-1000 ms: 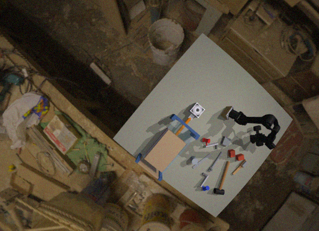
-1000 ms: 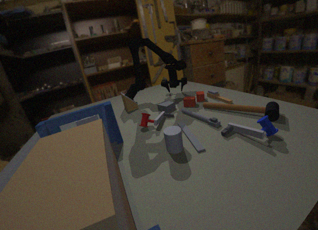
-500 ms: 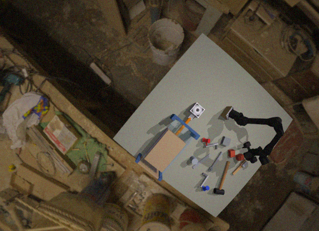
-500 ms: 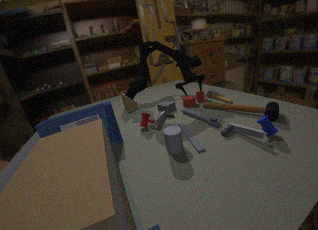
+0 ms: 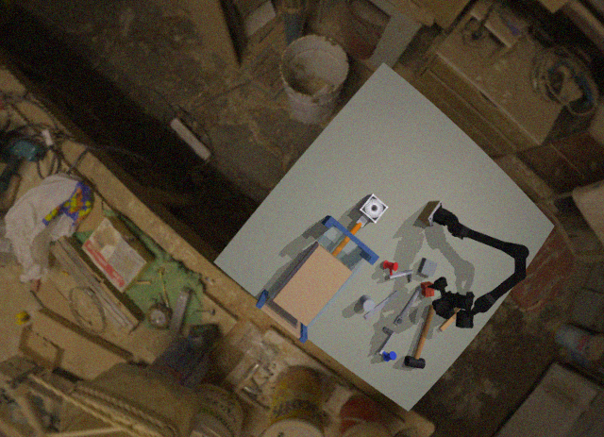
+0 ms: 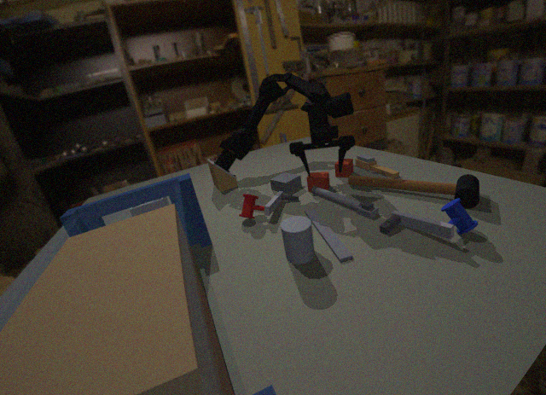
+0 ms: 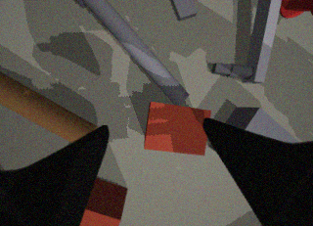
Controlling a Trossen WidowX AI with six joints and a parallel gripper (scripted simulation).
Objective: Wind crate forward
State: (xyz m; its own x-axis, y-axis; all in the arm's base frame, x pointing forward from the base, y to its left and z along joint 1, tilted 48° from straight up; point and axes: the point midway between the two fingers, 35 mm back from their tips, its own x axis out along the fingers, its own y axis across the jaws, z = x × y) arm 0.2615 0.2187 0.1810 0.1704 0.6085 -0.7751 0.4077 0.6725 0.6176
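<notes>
Now: the red-knobbed handle 4 cm ahead of my gripper tip, 19 cm to the right of it and 2 cm below it. From my gripper tip the other things lie so: blue-knobbed handle 32 cm ahead, 5 cm to the left, 2 cm below; grey block 9 cm behind, 10 cm to the right, 3 cm below; red knob 5 cm ahead, 23 cm to the right, 1 cm below.
</notes>
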